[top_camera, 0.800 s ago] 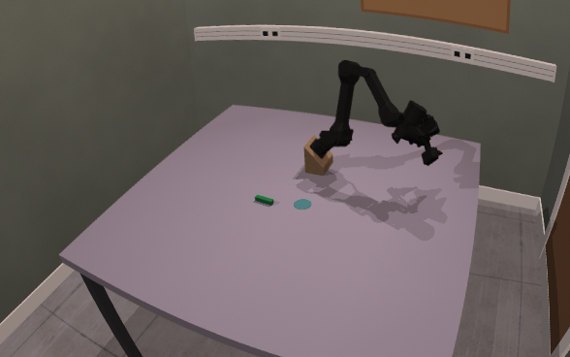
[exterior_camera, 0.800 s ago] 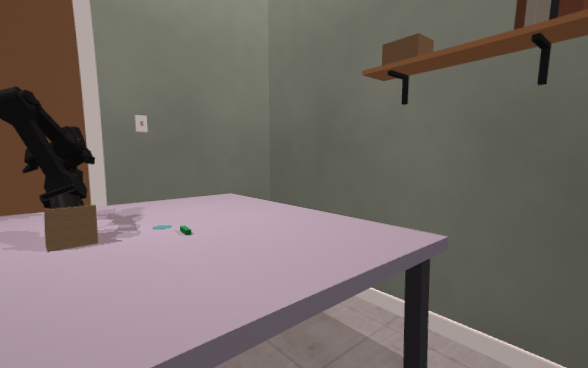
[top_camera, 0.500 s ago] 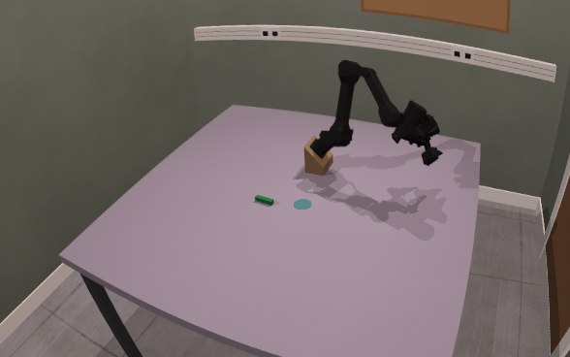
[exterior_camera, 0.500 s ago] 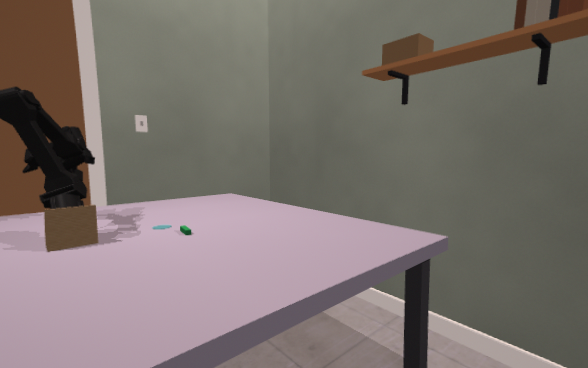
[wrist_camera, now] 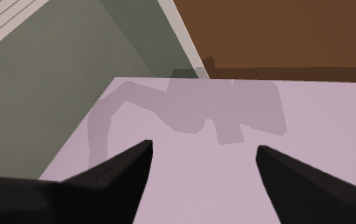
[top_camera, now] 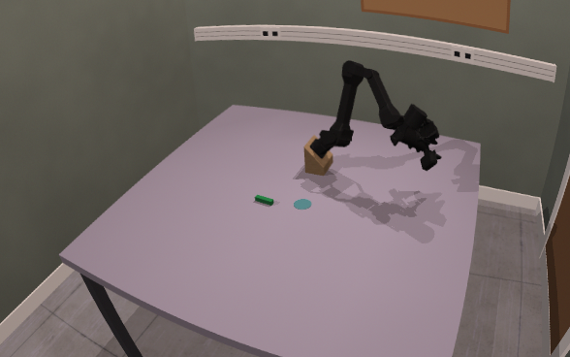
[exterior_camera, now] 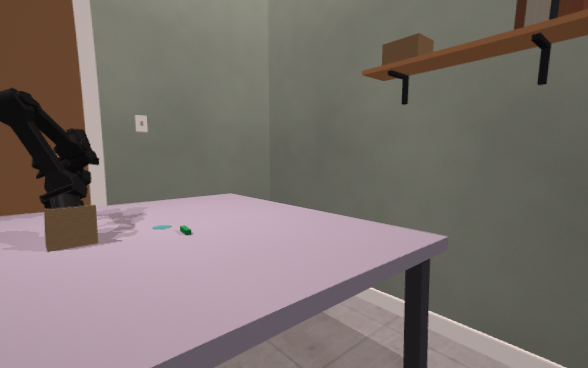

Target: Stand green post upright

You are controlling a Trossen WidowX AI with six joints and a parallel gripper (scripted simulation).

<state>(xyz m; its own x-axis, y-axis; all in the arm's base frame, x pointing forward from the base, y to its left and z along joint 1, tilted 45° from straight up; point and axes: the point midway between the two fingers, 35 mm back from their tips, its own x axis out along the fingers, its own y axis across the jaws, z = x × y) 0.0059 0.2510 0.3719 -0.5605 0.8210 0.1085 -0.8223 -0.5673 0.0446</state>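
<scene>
Now: hand 530 mm to the left of the green post, 270 mm short of it and 150 mm above it. The rest, counted from my hand: cyan circle (410 mm to the right, 240 mm ahead, 160 mm below).
</scene>
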